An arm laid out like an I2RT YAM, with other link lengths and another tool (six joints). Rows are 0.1 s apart.
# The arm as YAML. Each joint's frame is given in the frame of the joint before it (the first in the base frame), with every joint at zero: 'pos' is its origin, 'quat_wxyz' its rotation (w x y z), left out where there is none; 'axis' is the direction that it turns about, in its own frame. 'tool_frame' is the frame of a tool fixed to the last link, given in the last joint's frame.
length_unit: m
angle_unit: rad
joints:
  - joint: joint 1
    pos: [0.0, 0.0, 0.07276]
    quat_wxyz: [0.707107, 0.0, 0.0, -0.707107]
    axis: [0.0, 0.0, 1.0]
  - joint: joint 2
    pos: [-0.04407, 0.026, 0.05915]
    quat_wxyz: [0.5, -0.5, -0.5, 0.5]
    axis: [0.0, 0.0, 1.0]
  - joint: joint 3
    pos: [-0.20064, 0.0, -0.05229]
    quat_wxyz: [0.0, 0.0, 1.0, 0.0]
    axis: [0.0, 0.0, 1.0]
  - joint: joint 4
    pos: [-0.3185, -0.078, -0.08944]
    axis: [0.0, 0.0, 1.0]
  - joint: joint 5
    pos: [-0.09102, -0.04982, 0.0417]
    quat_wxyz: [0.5, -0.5, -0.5, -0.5]
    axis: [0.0, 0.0, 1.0]
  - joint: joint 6
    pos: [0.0, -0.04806, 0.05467]
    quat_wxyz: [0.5, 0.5, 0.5, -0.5]
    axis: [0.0, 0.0, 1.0]
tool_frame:
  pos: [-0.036, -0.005, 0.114]
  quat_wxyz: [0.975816, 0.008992, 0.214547, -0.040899]
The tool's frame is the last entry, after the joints.
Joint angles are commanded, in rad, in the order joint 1, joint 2, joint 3, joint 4, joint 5, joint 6. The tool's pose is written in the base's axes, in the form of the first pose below.
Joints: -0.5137 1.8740 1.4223 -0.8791 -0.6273 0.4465
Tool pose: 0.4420 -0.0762 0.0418 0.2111 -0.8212 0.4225 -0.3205
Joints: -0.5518 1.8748 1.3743 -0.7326 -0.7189 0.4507
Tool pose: 0.4559 -0.0911 0.0389 0.2466 -0.7929 0.4189 -0.3675
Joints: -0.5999 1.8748 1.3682 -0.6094 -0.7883 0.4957
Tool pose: 0.4715 -0.1170 0.0513 0.2674 -0.7574 0.4276 -0.4147
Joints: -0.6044 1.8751 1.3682 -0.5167 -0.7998 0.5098
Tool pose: 0.4851 -0.1272 0.0586 0.2688 -0.7439 0.4128 -0.4516
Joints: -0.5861 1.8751 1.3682 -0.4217 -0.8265 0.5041
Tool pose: 0.5008 -0.1243 0.0686 0.2814 -0.7346 0.3773 -0.4887
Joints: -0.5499 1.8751 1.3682 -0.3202 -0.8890 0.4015
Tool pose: 0.5162 -0.1087 0.0810 0.3061 -0.7296 0.2841 -0.5415
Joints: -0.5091 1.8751 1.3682 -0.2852 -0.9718 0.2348
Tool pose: 0.5206 -0.0835 0.0877 0.3359 -0.7245 0.1736 -0.5763
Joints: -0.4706 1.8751 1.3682 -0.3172 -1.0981 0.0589
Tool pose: 0.5129 -0.0511 0.0931 0.3878 -0.7073 0.0749 -0.5863
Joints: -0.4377 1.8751 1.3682 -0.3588 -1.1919 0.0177
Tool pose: 0.5034 -0.0234 0.0995 0.4388 -0.6929 0.0484 -0.5701
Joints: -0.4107 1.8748 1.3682 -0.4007 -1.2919 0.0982
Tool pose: 0.4908 0.0019 0.1118 0.5019 -0.6824 0.0772 -0.5258
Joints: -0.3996 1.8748 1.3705 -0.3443 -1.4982 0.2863
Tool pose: 0.4768 0.0182 0.1467 0.6000 -0.6399 0.1047 -0.4685
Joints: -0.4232 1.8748 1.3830 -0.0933 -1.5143 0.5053
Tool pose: 0.4937 -0.0002 0.1701 0.5980 -0.6266 0.0967 -0.4904
